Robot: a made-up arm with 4 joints. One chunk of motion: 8 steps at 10 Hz.
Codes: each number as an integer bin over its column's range. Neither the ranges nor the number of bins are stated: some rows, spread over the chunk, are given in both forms.
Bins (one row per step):
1: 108 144 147 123 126 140
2: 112 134 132 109 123 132
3: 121 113 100 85 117 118
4: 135 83 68 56 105 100
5: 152 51 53 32 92 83
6: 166 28 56 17 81 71
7: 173 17 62 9 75 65
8: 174 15 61 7 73 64
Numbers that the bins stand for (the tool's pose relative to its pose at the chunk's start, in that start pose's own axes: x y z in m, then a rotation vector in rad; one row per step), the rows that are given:
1: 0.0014 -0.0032 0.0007 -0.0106 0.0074 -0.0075
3: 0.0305 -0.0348 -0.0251 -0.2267 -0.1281 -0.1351
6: 0.1311 -0.1215 -0.0493 -0.6133 -0.6702 -0.4079
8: 0.1489 -0.1347 -0.0465 -0.6702 -0.7907 -0.4485
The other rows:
2: 0.0104 -0.0134 -0.0075 -0.0902 -0.0378 -0.0539
4: 0.0618 -0.0654 -0.0427 -0.3916 -0.3088 -0.2396
5: 0.0998 -0.0980 -0.0509 -0.5280 -0.5046 -0.3383
7: 0.1467 -0.1327 -0.0460 -0.6588 -0.7606 -0.4427

